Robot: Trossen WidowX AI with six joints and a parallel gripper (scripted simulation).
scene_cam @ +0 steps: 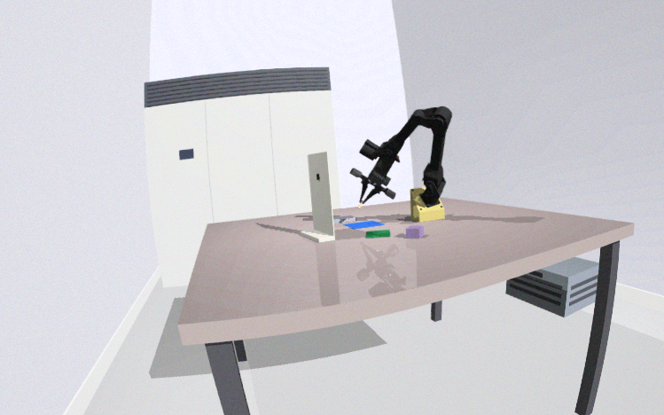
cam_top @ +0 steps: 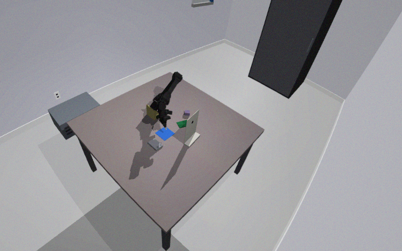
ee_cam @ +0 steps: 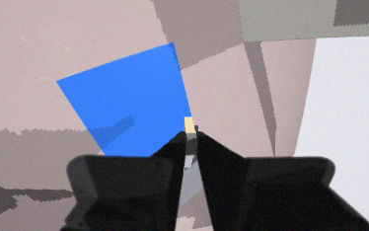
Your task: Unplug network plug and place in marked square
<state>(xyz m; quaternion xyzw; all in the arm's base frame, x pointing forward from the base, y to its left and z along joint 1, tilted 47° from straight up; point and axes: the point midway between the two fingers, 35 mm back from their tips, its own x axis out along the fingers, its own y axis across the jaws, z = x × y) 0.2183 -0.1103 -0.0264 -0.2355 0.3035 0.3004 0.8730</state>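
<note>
Right now my gripper tip is 80 mm above the blue marked square. The rest, counted from my gripper tip: grey block: 20 mm ahead, 150 mm to the right, 70 mm below; then network plug: right at my gripper tip; then green block: 40 mm ahead, 200 mm to the left, 80 mm below.
</note>
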